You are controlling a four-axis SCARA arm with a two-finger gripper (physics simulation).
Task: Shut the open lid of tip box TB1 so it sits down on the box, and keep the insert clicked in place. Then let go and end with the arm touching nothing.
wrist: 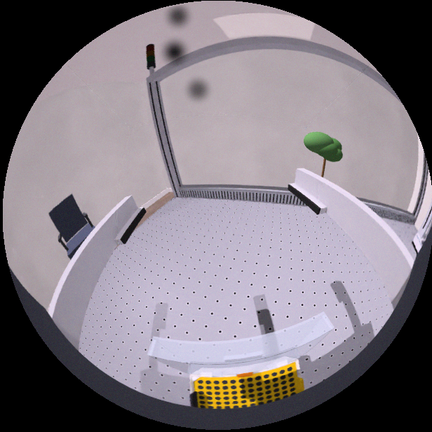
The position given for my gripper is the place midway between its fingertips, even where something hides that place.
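Observation:
Visible: a pale lid (235,356) and my gripper (213,187).

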